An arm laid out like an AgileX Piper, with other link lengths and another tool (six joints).
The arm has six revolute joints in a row. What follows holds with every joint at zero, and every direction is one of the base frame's.
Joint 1 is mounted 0.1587 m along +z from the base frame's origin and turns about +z.
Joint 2 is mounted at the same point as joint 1 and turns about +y.
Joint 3 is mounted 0.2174 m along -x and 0.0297 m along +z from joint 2 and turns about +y.
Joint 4 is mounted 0.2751 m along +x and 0.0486 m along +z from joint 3 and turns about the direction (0.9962, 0, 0.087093).
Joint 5 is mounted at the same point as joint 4 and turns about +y.
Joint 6 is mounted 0.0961 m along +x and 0.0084 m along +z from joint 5 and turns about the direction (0.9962, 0, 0.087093).
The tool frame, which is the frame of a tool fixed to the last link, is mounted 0.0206 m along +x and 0.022 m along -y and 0.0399 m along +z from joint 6; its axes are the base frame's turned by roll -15.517, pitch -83.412 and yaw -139.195 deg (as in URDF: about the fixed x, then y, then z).
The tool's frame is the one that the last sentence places.
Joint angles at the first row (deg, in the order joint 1, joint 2, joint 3, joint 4, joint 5, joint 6):
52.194 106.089 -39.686 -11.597 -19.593 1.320
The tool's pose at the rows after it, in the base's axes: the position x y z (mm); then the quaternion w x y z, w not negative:
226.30, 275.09, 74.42, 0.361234, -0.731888, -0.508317, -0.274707
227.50, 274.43, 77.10, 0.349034, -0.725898, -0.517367, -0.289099
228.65, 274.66, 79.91, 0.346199, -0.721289, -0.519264, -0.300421
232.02, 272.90, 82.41, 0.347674, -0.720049, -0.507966, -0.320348
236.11, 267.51, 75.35, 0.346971, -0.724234, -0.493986, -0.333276
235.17, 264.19, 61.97, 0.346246, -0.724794, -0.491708, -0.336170
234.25, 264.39, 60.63, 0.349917, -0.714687, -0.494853, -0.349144
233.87, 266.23, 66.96, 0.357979, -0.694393, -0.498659, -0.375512
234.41, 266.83, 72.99, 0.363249, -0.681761, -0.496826, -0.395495
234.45, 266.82, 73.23, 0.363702, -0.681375, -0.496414, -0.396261
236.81, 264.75, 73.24, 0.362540, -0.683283, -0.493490, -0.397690
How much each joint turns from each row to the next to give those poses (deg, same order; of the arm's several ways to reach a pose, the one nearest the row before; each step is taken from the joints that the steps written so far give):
-0.001 0.530 1.524 4.517 -4.299 -3.269
0.002 0.002 0.205 3.240 -1.373 -4.714
-0.002 -0.001 0.001 1.354 -1.220 -1.744
-0.109 0.460 -0.002 2.487 -2.534 -1.217
-0.637 2.253 0.001 1.650 -3.320 -0.382
-0.134 3.454 -0.051 0.202 -3.641 0.001
0.000 1.368 -0.001 -0.518 -3.261 0.000
0.000 0.545 0.001 -0.792 -4.413 0.000
-0.001 0.024 -0.001 0.008 -2.808 0.000
0.000 -0.003 0.002 0.000 -0.108 0.050
-0.541 0.002 0.000 -0.145 -0.016 0.108

